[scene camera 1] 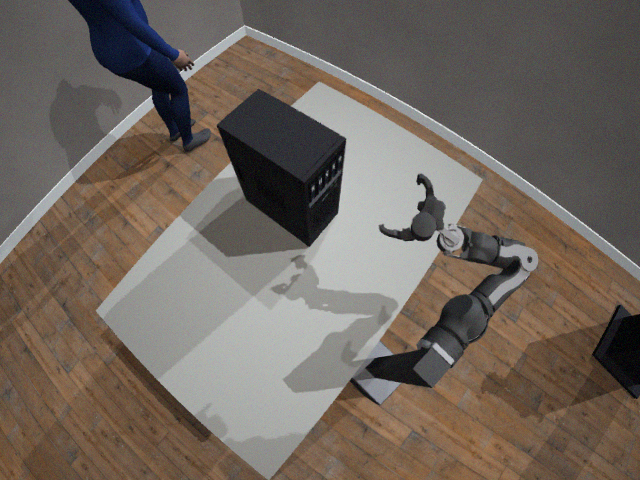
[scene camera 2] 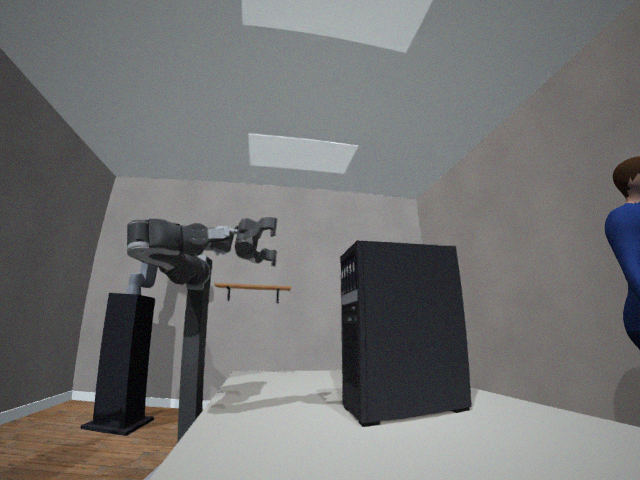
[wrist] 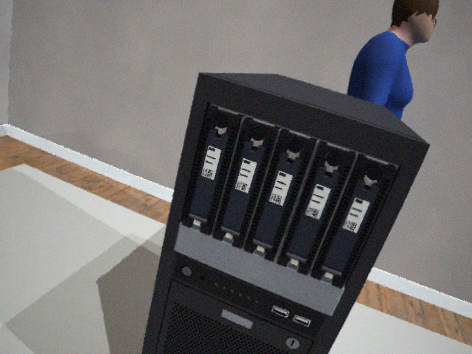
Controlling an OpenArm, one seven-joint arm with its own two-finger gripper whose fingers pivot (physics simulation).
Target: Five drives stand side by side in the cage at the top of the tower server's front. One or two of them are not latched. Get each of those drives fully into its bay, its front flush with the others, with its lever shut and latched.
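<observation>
The black tower server (scene camera 1: 279, 134) (scene camera 2: 413, 330) (wrist: 305, 95) stands upright on the pale table. In the wrist view its cage holds five drives side by side: the leftmost drive (wrist: 201, 197), the second drive (wrist: 233, 210), the middle drive (wrist: 267, 225), the fourth drive (wrist: 303, 239) and the rightmost drive (wrist: 340, 252). Their fronts look level with each other, and their dark levers with white labels lie flat against the fronts. Whether every latch is engaged is too small to tell. My gripper (scene camera 1: 401, 203) (scene camera 2: 273, 248) is wide open and empty, in the air in front of the cage, apart from the tower.
The pale table top (scene camera 1: 217, 335) (scene camera 2: 289, 439) extends around the tower. A person in blue (scene camera 1: 124, 41) (scene camera 2: 628, 248) (wrist: 382, 70) stands behind the tower. A black pedestal (scene camera 1: 622, 351) (scene camera 2: 124, 356) stands beyond my arm. A wooden shelf (scene camera 2: 253, 286) is on the far wall.
</observation>
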